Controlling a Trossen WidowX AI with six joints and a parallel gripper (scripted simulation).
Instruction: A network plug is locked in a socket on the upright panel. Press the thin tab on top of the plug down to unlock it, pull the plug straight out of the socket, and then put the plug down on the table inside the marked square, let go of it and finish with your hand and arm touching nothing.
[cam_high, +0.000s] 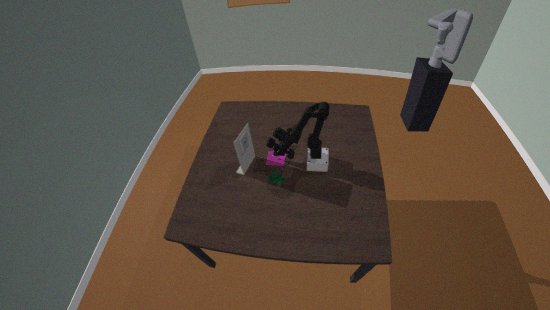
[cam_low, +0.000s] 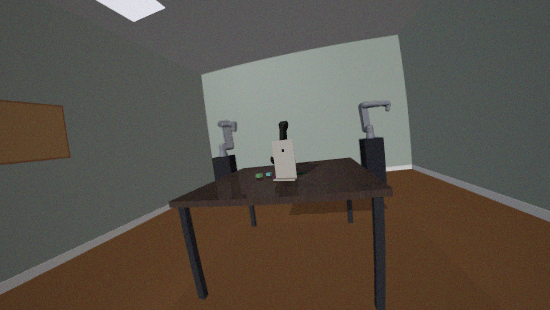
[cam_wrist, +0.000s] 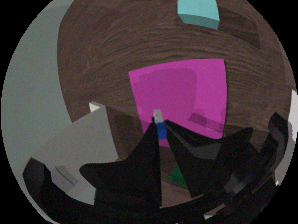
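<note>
The magenta marked square is 3 cm below my gripper tip and 1 cm behind it. Also, from my gripper tip: plug: right at my gripper tip; white upright panel: 17 cm ahead, 10 cm above, 6 cm to the left.
</note>
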